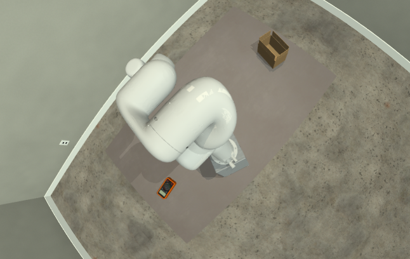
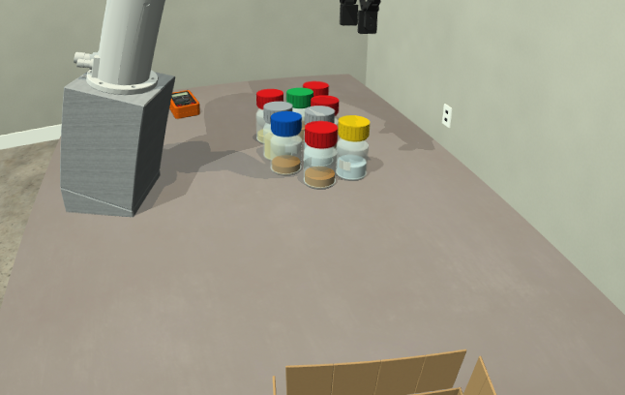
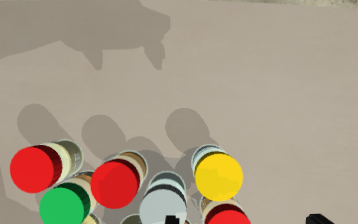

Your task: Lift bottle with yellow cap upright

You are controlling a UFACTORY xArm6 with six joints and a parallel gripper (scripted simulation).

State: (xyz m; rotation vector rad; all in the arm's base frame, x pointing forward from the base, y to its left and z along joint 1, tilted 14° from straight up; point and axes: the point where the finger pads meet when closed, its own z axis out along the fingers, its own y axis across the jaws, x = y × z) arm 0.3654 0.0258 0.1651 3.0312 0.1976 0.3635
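Now: the yellow-capped bottle 1 cm to the right of my hand and 24 cm below it. The rest, counted from my hand: red-capped bottle: 6 cm behind, 3 cm to the right, 24 cm below; then blue-capped bottle: 11 cm behind, 3 cm to the left, 24 cm below; then grey-capped bottle: 5 cm behind, 5 cm to the left, 24 cm below.
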